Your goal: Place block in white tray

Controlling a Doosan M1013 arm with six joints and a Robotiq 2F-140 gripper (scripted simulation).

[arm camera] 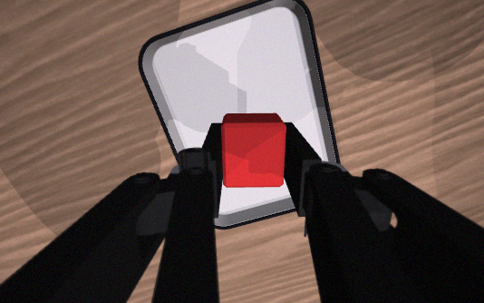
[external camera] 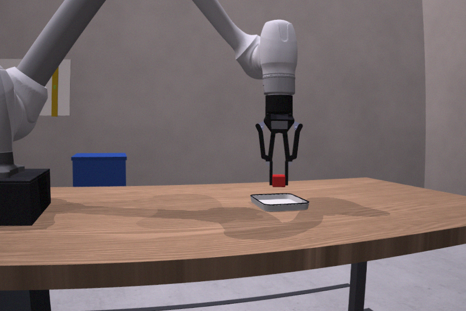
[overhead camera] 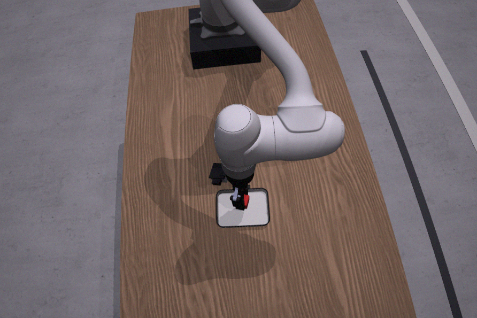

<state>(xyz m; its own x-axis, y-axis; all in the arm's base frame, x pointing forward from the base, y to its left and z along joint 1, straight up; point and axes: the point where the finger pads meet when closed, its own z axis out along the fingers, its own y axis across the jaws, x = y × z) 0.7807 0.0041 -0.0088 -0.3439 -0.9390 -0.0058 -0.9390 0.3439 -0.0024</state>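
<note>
My hand is 8 cm above the white tray. Also, from my hand: red block: 2 cm below.
</note>
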